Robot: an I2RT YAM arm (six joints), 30 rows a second.
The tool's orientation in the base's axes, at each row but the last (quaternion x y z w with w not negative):
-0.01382 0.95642 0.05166 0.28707
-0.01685 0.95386 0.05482 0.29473
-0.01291 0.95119 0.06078 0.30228
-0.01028 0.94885 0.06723 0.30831
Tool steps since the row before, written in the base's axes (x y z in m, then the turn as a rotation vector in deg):
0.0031 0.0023 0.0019 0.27 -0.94 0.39
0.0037 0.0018 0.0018 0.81 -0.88 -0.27
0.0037 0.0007 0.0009 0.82 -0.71 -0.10
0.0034 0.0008 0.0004 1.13 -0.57 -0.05
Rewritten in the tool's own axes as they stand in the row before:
-0.0036 0.0023 0.0004 -0.44 -0.91 -0.28
-0.0041 0.0017 0.0008 -0.52 -0.95 0.57
-0.0035 0.0006 0.0015 -0.62 -0.77 0.46
-0.0030 0.0006 0.0018 -0.90 -0.64 0.62

